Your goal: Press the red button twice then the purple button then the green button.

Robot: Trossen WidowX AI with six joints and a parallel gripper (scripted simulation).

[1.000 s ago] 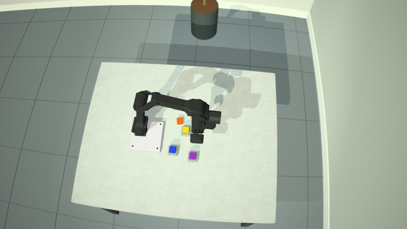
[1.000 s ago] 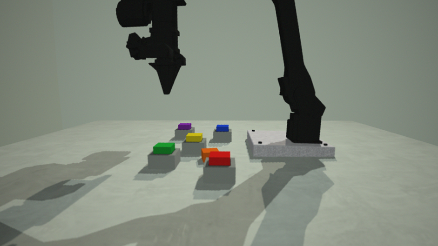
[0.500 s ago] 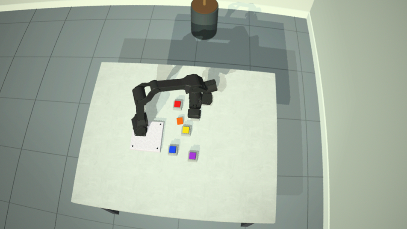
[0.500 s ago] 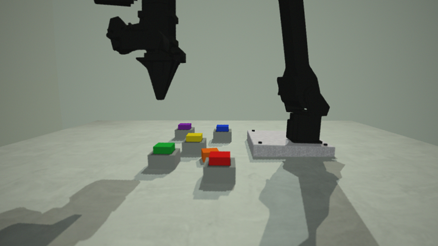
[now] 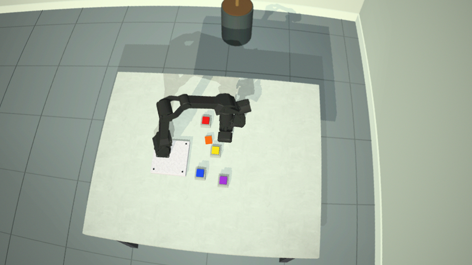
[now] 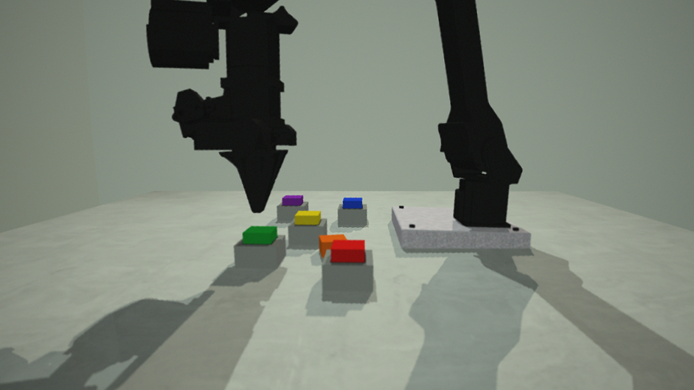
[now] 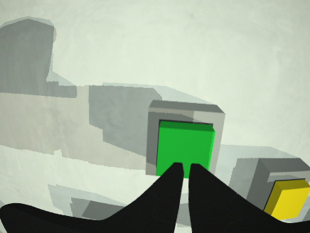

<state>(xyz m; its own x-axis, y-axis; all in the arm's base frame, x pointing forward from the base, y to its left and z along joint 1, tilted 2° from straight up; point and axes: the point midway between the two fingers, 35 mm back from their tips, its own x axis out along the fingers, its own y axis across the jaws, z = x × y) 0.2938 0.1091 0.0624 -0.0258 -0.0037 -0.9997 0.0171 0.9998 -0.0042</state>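
Now: gripper tip 30 mm above the green button. From my gripper tip the other things lie so: orange block 80 mm behind, 50 mm below, 30 mm to the right; red button 100 mm behind, 60 mm to the left, 30 mm below; yellow button 90 mm to the right, 50 mm behind, 30 mm below.
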